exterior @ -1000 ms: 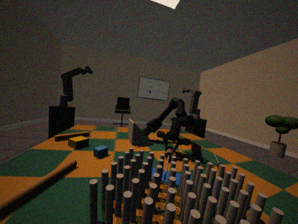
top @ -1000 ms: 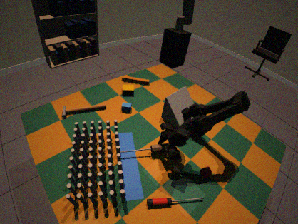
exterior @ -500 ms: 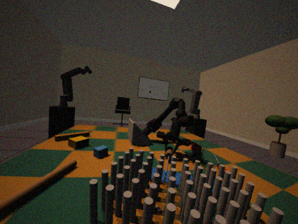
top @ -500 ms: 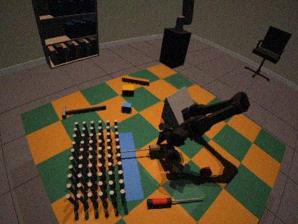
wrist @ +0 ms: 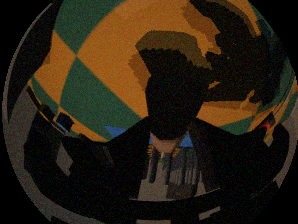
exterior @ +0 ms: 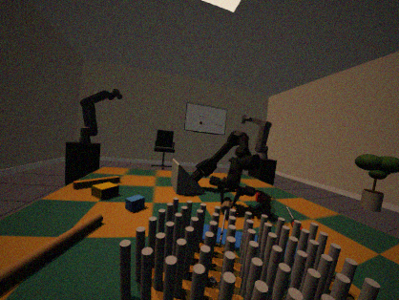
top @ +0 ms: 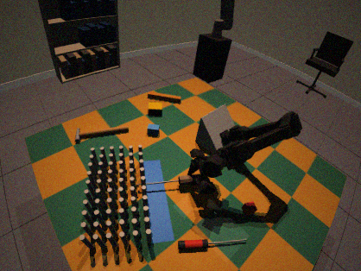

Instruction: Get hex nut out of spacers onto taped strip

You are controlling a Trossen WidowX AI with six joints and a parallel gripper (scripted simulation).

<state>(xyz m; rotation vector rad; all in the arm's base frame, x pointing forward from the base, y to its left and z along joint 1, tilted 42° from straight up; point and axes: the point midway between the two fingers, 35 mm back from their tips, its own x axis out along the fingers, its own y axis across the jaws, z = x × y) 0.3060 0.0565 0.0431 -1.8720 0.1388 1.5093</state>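
Right now the blue taped strip is 140 mm ahead of my gripper tip, 40 mm to the right of it and 30 mm below it. From my gripper tip the other things lie so: red cube (250 mm to the left, 100 mm behind, 10 mm below); thin hook tool (90 mm ahead, 50 mm to the right); blue cube (350 mm to the right, 80 mm behind, 10 mm below).
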